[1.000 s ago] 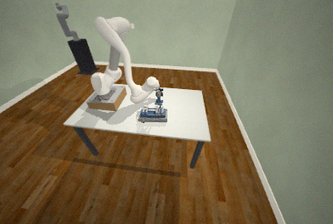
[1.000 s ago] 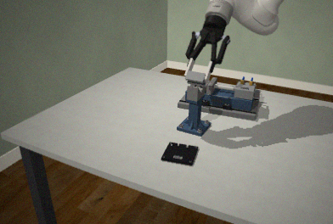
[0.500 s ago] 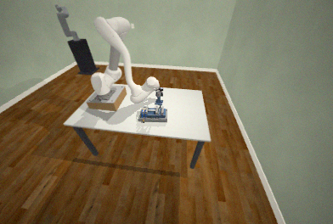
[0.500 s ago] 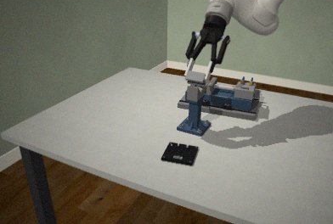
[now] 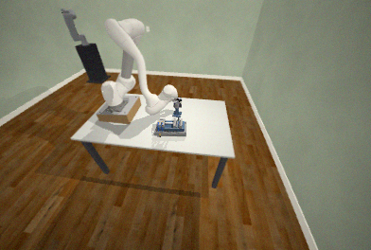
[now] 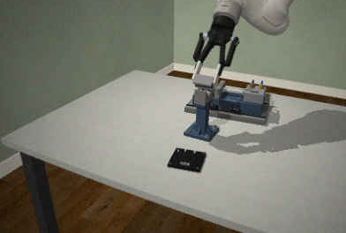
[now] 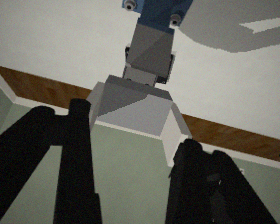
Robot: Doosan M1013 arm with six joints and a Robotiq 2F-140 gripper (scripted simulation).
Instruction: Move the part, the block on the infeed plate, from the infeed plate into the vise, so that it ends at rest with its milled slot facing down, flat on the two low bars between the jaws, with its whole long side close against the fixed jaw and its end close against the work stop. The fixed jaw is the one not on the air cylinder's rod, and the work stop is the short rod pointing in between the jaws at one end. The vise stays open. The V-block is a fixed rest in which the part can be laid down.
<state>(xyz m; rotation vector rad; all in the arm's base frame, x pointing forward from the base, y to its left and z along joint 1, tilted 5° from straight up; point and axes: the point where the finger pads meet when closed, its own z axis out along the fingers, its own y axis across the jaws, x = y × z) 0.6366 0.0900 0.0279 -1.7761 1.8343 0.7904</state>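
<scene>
Now: the blue v-block stand 14 cm below my hand and 2 cm to the left of it. Round my hand: part: 2 cm to the left, 2 cm below; then work stop: 15 cm to the right, 11 cm below, 5 cm ahead; then blue foot: 19 cm below, 2 cm to the left.
</scene>
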